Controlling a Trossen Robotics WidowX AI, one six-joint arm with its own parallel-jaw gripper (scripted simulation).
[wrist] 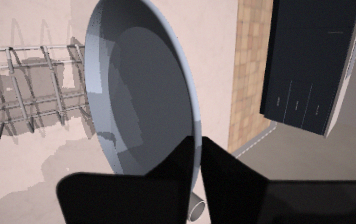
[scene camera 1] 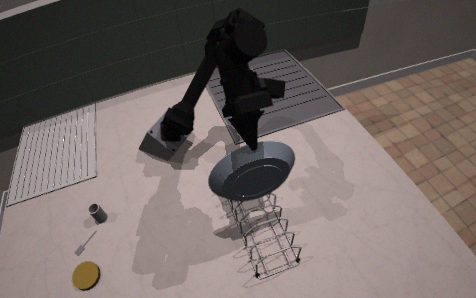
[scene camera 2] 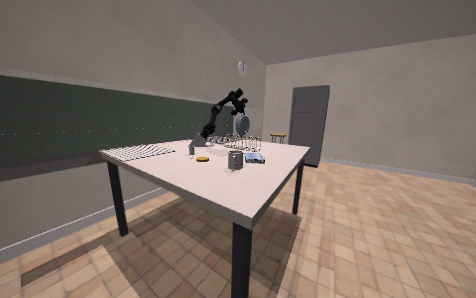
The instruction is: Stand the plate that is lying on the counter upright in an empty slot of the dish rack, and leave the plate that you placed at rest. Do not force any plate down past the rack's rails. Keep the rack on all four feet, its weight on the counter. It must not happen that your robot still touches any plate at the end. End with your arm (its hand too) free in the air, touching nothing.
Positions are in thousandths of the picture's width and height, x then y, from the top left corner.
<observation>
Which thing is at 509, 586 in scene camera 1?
A plate.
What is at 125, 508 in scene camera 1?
A white striped mat.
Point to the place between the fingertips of the gripper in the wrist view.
552, 636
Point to a plate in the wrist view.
400, 440
</observation>
